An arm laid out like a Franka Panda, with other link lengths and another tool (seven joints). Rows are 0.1 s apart.
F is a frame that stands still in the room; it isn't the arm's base.
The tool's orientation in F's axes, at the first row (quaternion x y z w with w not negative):
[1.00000, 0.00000, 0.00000, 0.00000]
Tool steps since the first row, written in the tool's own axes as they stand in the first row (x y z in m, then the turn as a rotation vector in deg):
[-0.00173, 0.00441, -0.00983, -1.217, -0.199, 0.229]
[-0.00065, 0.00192, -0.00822, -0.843, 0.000, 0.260]
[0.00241, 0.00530, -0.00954, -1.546, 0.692, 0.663]
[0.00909, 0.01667, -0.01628, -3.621, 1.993, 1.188]
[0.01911, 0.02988, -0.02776, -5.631, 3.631, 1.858]
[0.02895, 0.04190, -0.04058, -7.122, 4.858, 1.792]
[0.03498, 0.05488, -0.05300, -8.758, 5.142, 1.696]
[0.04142, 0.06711, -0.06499, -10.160, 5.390, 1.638]
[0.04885, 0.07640, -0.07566, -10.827, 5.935, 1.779]
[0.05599, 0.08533, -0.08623, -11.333, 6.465, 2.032]
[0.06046, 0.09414, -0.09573, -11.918, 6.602, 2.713]
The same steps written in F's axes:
[-0.00173, -0.00441, 0.00983, -1.217, 0.199, -0.229]
[-0.00065, -0.00192, 0.00822, -0.843, 0.000, -0.260]
[0.00241, -0.00530, 0.00954, -1.546, -0.692, -0.663]
[0.00909, -0.01667, 0.01628, -3.621, -1.993, -1.188]
[0.01911, -0.02988, 0.02776, -5.631, -3.631, -1.858]
[0.02895, -0.04190, 0.04058, -7.122, -4.858, -1.792]
[0.03498, -0.05488, 0.05300, -8.758, -5.142, -1.696]
[0.04142, -0.06711, 0.06499, -10.160, -5.390, -1.638]
[0.04885, -0.07640, 0.07566, -10.827, -5.935, -1.779]
[0.05599, -0.08533, 0.08623, -11.333, -6.465, -2.032]
[0.06046, -0.09414, 0.09573, -11.918, -6.602, -2.713]

